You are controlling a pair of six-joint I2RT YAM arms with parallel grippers.
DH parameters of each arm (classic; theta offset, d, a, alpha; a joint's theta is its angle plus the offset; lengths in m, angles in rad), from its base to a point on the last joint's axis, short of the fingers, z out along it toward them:
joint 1: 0 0.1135 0.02 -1.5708
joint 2: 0 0 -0.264 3.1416
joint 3: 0.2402 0 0.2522 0
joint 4: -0.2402 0 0.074 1.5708
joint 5: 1.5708 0 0 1.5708
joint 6: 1.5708 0.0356 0 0
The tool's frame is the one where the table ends.
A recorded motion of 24 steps. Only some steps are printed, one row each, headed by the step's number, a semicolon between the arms.
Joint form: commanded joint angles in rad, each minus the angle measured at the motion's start. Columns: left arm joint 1, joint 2, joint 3, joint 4, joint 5, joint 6; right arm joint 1, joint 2, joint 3, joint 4, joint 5, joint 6.
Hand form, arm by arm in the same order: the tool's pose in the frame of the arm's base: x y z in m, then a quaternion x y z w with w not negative. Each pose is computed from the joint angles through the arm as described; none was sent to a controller.
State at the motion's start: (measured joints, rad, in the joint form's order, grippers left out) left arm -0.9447 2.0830 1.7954 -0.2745 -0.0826 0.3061; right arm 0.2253 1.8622 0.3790 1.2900 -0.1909 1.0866
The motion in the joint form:
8: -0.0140 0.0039 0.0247 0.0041 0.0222 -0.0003; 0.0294 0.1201 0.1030 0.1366 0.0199 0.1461
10: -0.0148 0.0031 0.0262 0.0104 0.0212 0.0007; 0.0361 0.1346 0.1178 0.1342 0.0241 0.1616
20: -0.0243 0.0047 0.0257 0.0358 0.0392 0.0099; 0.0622 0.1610 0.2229 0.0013 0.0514 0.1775
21: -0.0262 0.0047 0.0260 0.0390 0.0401 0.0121; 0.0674 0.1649 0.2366 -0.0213 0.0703 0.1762
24: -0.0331 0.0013 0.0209 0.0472 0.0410 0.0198; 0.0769 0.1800 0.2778 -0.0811 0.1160 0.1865
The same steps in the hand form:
8: 0.2870 -0.4051 0.2804 0.50152 0.70984 -0.13352 0.47621; 0.2999 0.0843 0.1073 0.29161 0.67175 0.50512 0.45670
10: 0.2869 -0.4056 0.2818 0.50060 0.70788 -0.13431 0.47987; 0.3028 0.0871 0.1055 0.29627 0.67049 0.50865 0.45160
20: 0.2835 -0.4100 0.2833 0.50722 0.69609 -0.14516 0.48695; 0.3242 0.1010 0.1035 0.31111 0.68366 0.49823 0.43310
21: 0.2828 -0.4107 0.2837 0.50827 0.69422 -0.14596 0.48828; 0.3268 0.1030 0.1026 0.31682 0.68576 0.49111 0.43378
24: 0.2796 -0.4123 0.2844 0.51246 0.68908 -0.14706 0.49085; 0.3351 0.1072 0.0998 0.33623 0.68884 0.47494 0.43231

